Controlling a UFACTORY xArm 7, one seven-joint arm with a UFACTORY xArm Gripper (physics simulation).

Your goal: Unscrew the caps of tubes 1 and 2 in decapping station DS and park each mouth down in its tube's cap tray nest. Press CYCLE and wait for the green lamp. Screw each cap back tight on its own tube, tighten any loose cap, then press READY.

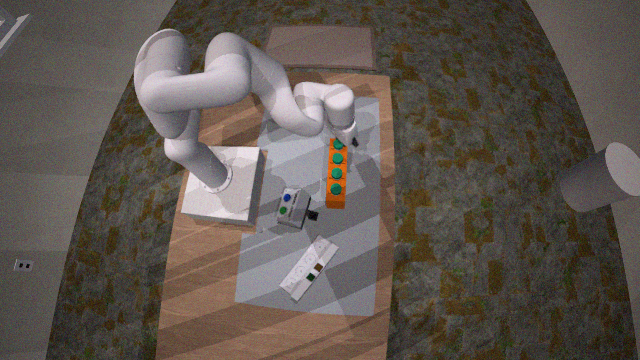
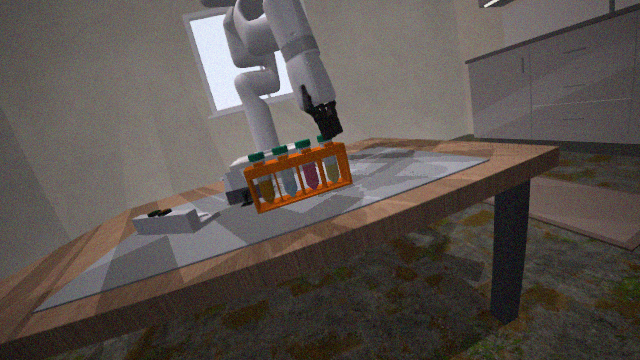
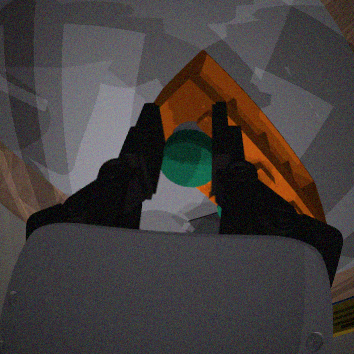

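Pixels of known places: gripper, fingertip midpoint: (image 1: 343,140) (image 2: 333,136) (image 3: 186,122); arm's base at its link origin: (image 1: 216,176) (image 2: 269,151).
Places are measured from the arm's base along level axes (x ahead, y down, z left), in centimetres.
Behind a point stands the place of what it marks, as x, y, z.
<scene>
An orange rack (image 1: 335,203) @[42.5, 2.8, -0.7] (image 2: 299,160) @[44.0, 0.2, 11.0] (image 3: 260,125) @[42.8, 8.3, 11.3] holds upright tubes in a row, with amber (image 2: 268,191) @[43.5, 5.0, 2.8], pale blue (image 2: 289,184) @[42.9, 4.9, 7.5], magenta (image 2: 311,176) @[42.2, 4.6, 12.6] and yellow (image 2: 332,171) @[41.5, 4.9, 17.6] contents. Green caps (image 1: 337,158) @[40.7, -3.5, 12.3] (image 1: 336,173) @[41.4, -3.4, 7.2] (image 1: 336,189) @[42.3, -3.4, 2.0] sit on three tubes. My gripper (image 1: 347,142) @[41.5, -2.6, 19.7] (image 2: 330,134) @[41.5, -2.6, 19.7] (image 3: 186,122) @[41.5, -2.6, 19.7] is shut on the green cap (image 1: 338,145) @[40.3, -3.5, 17.0] (image 2: 321,138) @[41.6, -2.9, 16.9] (image 3: 192,170) @[40.1, -3.5, 17.3] at the yellow tube's end of the rack. The fingers touch its two sides. Whether its thread is loose cannot be told.
A grey box (image 1: 299,210) @[31.6, 2.3, -5.3] with a blue button (image 1: 287,197) @[26.9, 1.5, -2.0] and a green button (image 1: 283,210) @[26.6, 1.5, -6.5] stands beside the rack. A white tray (image 1: 305,267) @[36.8, 7.5, -22.9] (image 2: 167,224) @[43.0, 6.2, -21.5] with faint round marks and two dark squares lies beyond it. The robot's white base block (image 1: 240,200) @[11.7, 0.0, -6.5] stands behind the box.
</scene>
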